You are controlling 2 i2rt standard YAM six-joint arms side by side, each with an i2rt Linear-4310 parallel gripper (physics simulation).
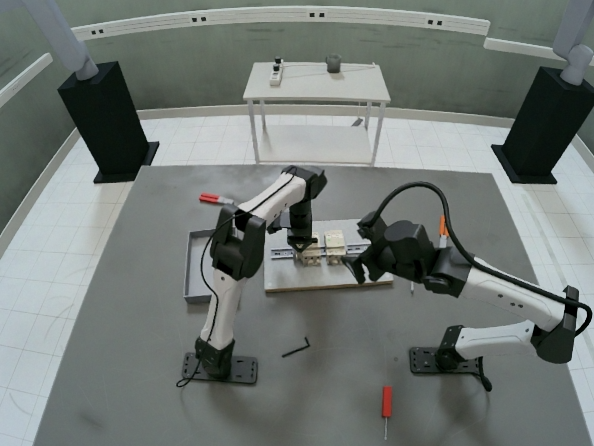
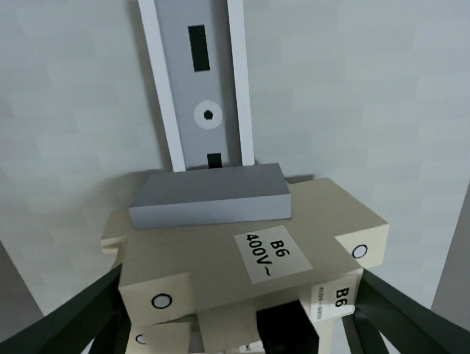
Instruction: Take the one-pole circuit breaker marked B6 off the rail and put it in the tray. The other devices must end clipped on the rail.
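Observation:
The beige breaker marked B6 is at the left end of the left device group, against the grey end block on the rail. My left gripper points down and is shut on B6, one finger at each end of its body. B6 looks slightly askew to the device beside it; whether it is still hooked on the rail is hidden. Other beige devices sit on the rail. The grey tray lies left of the board. My right gripper is open, right of the devices.
The rail is on a pale board. Red-handled pliers lie behind the tray, an orange-handled tool at the right. A black hex key and a red screwdriver lie nearer the front.

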